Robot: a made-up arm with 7 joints. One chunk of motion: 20 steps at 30 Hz.
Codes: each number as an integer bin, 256 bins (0 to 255) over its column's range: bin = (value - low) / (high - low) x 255, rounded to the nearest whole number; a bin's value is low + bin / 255 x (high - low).
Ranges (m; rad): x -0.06..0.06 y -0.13..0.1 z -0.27..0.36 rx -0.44..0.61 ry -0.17..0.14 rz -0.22..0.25
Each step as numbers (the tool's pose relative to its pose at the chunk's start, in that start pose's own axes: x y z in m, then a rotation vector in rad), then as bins.
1 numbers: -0.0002 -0.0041 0.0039 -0.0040 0.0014 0.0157
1 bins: 127 140 111 106 141 128
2 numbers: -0.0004 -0.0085 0.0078 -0.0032 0.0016 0.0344
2 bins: 127 135 112 106 141 138
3 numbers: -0.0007 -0.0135 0.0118 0.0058 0.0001 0.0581
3 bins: 126 129 114 108 140 151
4 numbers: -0.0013 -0.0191 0.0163 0.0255 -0.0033 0.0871
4 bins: 125 123 116 113 137 167
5 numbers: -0.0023 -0.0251 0.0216 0.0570 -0.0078 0.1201
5 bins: 123 116 118 121 133 185
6 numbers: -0.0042 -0.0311 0.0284 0.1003 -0.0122 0.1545
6 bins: 119 110 121 131 130 203
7 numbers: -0.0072 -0.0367 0.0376 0.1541 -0.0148 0.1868
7 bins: 112 103 125 144 128 221
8 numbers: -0.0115 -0.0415 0.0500 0.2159 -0.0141 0.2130
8 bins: 103 98 130 159 128 235
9 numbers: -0.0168 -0.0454 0.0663 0.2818 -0.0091 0.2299
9 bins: 92 94 136 175 132 244
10 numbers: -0.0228 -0.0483 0.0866 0.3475 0.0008 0.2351
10 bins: 79 91 144 191 140 247
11 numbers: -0.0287 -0.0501 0.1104 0.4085 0.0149 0.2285
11 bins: 67 89 154 206 152 243
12 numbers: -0.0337 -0.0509 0.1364 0.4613 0.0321 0.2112
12 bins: 56 88 164 219 166 234
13 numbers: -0.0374 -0.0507 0.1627 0.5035 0.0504 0.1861
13 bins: 48 88 175 229 181 220
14 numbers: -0.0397 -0.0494 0.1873 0.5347 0.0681 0.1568
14 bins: 43 89 185 237 196 204
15 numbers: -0.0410 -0.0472 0.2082 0.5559 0.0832 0.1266
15 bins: 40 92 194 242 208 188
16 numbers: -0.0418 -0.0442 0.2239 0.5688 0.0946 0.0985
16 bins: 39 95 200 245 218 173
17 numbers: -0.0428 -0.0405 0.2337 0.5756 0.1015 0.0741
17 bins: 37 99 204 247 223 160
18 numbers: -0.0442 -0.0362 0.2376 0.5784 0.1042 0.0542
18 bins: 34 104 205 247 226 149
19 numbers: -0.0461 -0.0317 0.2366 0.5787 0.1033 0.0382
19 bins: 30 109 205 247 225 140
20 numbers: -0.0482 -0.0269 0.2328 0.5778 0.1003 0.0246
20 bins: 25 114 204 247 222 133
